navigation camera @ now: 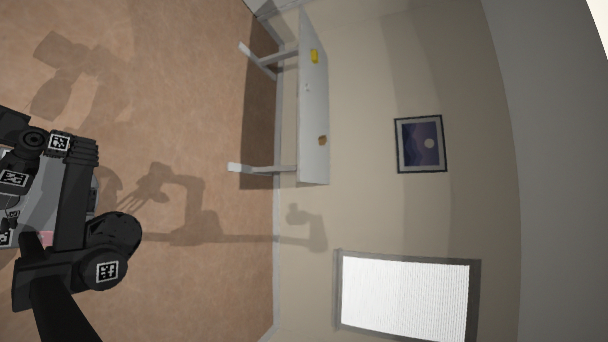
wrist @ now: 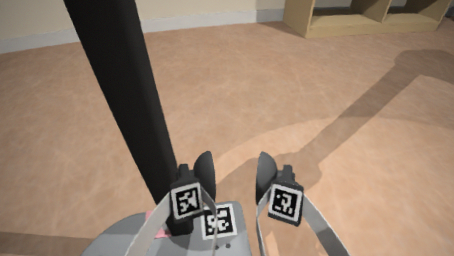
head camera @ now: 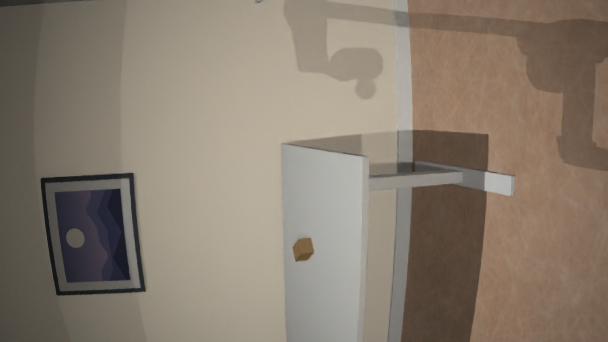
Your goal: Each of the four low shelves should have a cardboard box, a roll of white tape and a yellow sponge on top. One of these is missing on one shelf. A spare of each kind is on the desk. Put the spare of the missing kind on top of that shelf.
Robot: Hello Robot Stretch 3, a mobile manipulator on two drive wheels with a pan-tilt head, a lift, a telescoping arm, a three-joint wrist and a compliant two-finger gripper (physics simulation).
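Places are measured from the robot's base along level axes (x ahead, y left, z up), in millimetres.
Pixels of known places: gripper, fingertip midpoint: [wrist: 234, 168]; robot's base at its link origin: [navigation camera: 5, 196].
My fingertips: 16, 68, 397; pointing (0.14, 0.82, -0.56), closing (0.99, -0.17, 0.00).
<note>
For each thing: its top centre in the pictures, then the offset to it from my fingertips, as dx, dy, dz. Level surfaces: height alone.
- white desk at its surface level: dz +324
- yellow sponge at its top centre: [navigation camera: 317, 55] -1315, -1400, +368
- small white tape roll at its top centre: [navigation camera: 309, 86] -1209, -1004, +347
- brown cardboard box at its top centre: [head camera: 296, 250] [navigation camera: 325, 139] -1549, -671, +373
The white desk [head camera: 325, 200] [navigation camera: 314, 115] stands against the wall; both camera pictures are turned sideways. On its top the navigation camera shows a yellow sponge [navigation camera: 314, 56] near one end, a small white tape roll [navigation camera: 307, 87] between, and a brown cardboard box [navigation camera: 322, 140] towards the other end. The cardboard box [head camera: 303, 249] also shows in the head view. My gripper [wrist: 234, 168] is open and empty, above the robot's base and away from the desk. Part of a wooden low shelf [wrist: 298, 15] shows at the top right of the wrist view; its top is out of view.
Desk legs [head camera: 500, 183] [navigation camera: 240, 168] reach out over the floor. A framed picture [head camera: 95, 235] [navigation camera: 424, 145] hangs above the desk, and a bright window [navigation camera: 405, 292] is in the same wall. The robot's black mast [wrist: 125, 100] crosses the wrist view.
</note>
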